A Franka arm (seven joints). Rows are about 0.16 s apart.
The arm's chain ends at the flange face. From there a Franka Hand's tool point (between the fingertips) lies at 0.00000 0.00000 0.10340 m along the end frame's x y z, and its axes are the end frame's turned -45 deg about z.
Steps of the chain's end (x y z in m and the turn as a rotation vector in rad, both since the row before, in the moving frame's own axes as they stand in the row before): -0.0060, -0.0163, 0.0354, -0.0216, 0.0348, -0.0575; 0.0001, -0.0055, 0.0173, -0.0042, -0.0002, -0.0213; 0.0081, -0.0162, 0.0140, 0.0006, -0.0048, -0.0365; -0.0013, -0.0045, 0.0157, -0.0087, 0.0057, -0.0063; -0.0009, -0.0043, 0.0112, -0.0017, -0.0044, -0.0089
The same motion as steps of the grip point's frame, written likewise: 0.0084, -0.0117, 0.0353, -0.0399, 0.0093, -0.0575; 0.0036, -0.0035, 0.0173, -0.0028, -0.0031, -0.0213; 0.0169, -0.0061, 0.0140, 0.0038, -0.0030, -0.0365; 0.0020, -0.0030, 0.0157, -0.0102, -0.0021, -0.0063; 0.0020, -0.0039, 0.0112, 0.0019, -0.0043, -0.0089
